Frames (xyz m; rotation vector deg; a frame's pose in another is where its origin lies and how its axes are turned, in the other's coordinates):
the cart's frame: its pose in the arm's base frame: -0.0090 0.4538 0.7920 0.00 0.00 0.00
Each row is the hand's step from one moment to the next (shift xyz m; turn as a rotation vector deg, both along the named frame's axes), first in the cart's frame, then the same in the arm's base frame.
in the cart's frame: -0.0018 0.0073 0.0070 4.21 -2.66 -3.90
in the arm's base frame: -0.0018 0.0073 0.0070 4.21 -2.66 -3.90
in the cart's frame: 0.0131 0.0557 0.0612 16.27 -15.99 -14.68
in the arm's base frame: 0.0131 0.0557 0.0612 16.27 -15.99 -14.68
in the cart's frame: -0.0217 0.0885 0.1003 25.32 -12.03 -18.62
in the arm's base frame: -0.0217 0.0885 0.1003 25.32 -12.03 -18.62
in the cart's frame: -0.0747 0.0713 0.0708 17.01 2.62 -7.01
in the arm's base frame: -0.0747 0.0713 0.0708 17.01 2.62 -7.01
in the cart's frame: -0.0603 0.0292 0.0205 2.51 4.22 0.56
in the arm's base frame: -0.0603 0.0292 0.0205 2.51 4.22 0.56
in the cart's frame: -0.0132 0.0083 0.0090 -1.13 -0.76 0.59
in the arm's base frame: -0.0132 0.0083 0.0090 -1.13 -0.76 0.59
